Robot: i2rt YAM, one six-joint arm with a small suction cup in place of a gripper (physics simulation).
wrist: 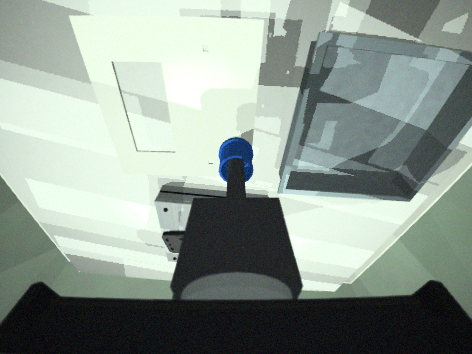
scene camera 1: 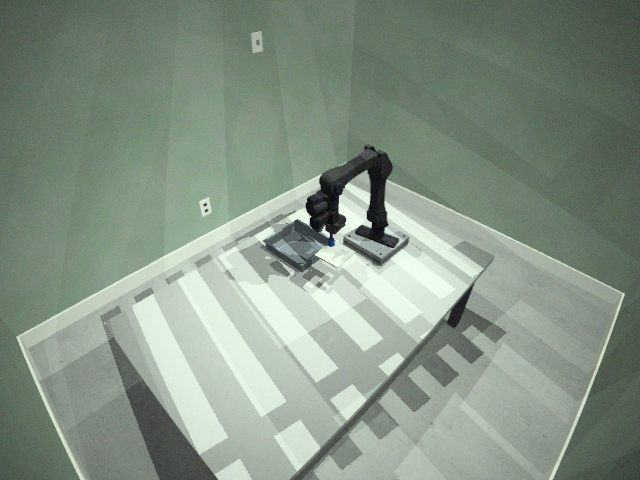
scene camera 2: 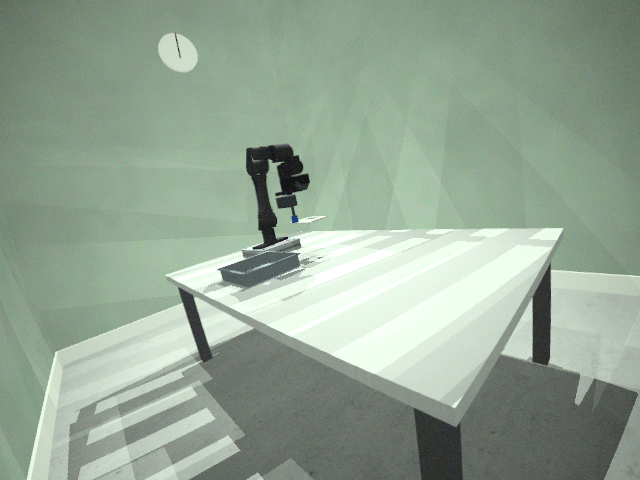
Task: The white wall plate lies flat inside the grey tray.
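The white wall plate [scene camera 1: 330,258] [scene camera 2: 305,221] [wrist: 220,70] hangs roughly level on my suction cup [scene camera 1: 331,242] [scene camera 2: 294,219] [wrist: 236,155], which touches it near one edge. The plate has a rectangular opening and two small holes. In the second scene view it is raised above the table. My gripper is shut on it. The grey tray [scene camera 1: 292,245] [scene camera 2: 261,272] [wrist: 370,120] stands on the table with nothing seen inside. In the wrist view the tray is to the right of the plate, with a gap between them.
The arm's grey base block [scene camera 1: 382,254] [wrist: 172,212] stands close to the tray and the plate. The white table [scene camera 1: 305,356] [scene camera 2: 413,310] carries strong striped light and shadows. Green walls stand behind, with an outlet [scene camera 1: 205,206] and a switch [scene camera 1: 256,42].
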